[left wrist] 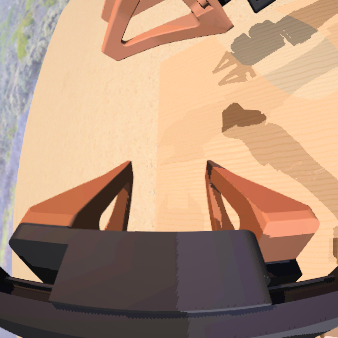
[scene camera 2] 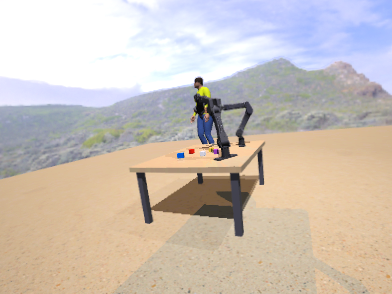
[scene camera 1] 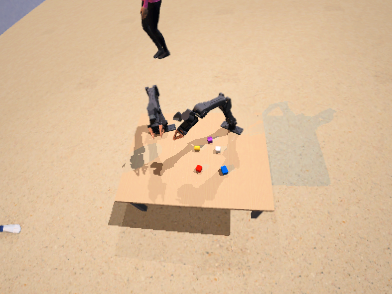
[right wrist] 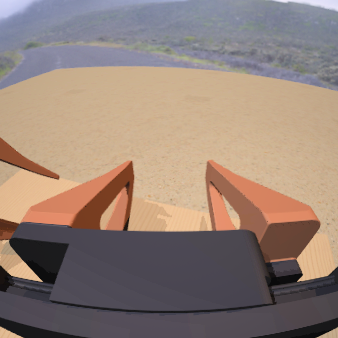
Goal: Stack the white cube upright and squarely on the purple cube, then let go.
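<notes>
The white cube (scene camera 1: 218, 149) (scene camera 2: 202, 154) lies on the table, apart from the purple cube (scene camera 1: 210, 140) (scene camera 2: 216, 151), which also lies on the table with nothing on top. In scene camera 1 the white cube is a little below and to the right of the purple one. My left gripper (scene camera 1: 178, 135) (left wrist: 168, 168) is open and empty, in the air to the left of both cubes in scene camera 1. My right gripper (scene camera 1: 157, 134) (right wrist: 169, 168) is open and empty, farther left. In scene camera 2 the left gripper's fingers are too small to make out.
A yellow cube (scene camera 1: 197, 148) (scene camera 2: 211, 149), a red cube (scene camera 1: 199, 169) (scene camera 2: 191, 151) and a blue cube (scene camera 1: 224, 170) (scene camera 2: 180, 155) lie on the table (scene camera 1: 150, 194) (scene camera 2: 185, 170). The two grippers are close together. A person (scene camera 1: 151, 22) stands beyond the table.
</notes>
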